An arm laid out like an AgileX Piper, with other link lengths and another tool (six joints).
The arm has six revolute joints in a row. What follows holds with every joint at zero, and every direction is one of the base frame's. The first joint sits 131.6 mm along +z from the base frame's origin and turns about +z. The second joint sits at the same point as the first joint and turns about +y. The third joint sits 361.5 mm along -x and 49.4 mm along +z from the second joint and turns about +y. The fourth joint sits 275.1 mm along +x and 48.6 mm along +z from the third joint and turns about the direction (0.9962, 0, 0.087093). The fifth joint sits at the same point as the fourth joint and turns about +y. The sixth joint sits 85.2 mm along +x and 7.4 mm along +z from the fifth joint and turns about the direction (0.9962, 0, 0.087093). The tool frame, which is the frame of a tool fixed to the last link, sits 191.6 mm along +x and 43.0 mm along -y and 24.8 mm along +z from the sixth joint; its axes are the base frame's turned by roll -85.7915, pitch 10.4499 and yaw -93.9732 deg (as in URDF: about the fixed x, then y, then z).
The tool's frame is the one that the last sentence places.
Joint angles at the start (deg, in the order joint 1, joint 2, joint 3, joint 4, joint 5, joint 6): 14.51 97.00 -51.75 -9.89 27.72 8.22
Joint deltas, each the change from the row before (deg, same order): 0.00 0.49 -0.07 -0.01 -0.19 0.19; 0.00 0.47 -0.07 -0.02 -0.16 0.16; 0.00 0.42 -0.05 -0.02 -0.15 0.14; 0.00 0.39 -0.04 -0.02 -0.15 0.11; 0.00 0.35 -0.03 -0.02 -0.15 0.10; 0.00 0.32 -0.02 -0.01 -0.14 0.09; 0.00 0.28 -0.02 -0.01 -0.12 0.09; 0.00 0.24 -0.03 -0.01 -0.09 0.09; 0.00 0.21 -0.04 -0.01 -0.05 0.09; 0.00 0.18 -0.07 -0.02 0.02 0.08; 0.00 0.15 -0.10 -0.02 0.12 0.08; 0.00 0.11 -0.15 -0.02 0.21 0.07; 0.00 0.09 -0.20 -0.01 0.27 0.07; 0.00 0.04 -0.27 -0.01 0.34 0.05; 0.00 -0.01 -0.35 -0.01 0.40 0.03
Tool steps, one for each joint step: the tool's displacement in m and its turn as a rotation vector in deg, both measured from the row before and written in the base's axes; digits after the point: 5 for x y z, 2 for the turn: 0.00066 0.00027 -0.00300 0.03 0.23 -0.14; 0.00057 0.00021 -0.00289 0.00 0.24 -0.11; 0.00044 0.00017 -0.00265 0.00 0.22 -0.10; 0.00041 0.00016 -0.00248 -0.01 0.20 -0.07; 0.00038 0.00016 -0.00224 0.00 0.17 -0.06; 0.00028 0.00015 -0.00210 0.00 0.16 -0.06; 0.00024 0.00012 -0.00183 0.00 0.14 -0.06; 0.00023 0.00010 -0.00152 0.01 0.12 -0.07; 0.00017 0.00005 -0.00131 0.00 0.12 -0.07; 0.00015 -0.00003 -0.00101 -0.02 0.12 -0.06; -0.00001 -0.00015 -0.00078 -0.04 0.16 -0.08; 0.00003 -0.00021 -0.00034 -0.06 0.15 -0.08; 0.00016 -0.00020 -0.00001 -0.05 0.14 -0.09; 0.00045 -0.00018 0.00066 -0.06 0.09 -0.08; 0.00085 -0.00012 0.00141 -0.05 0.02 -0.07
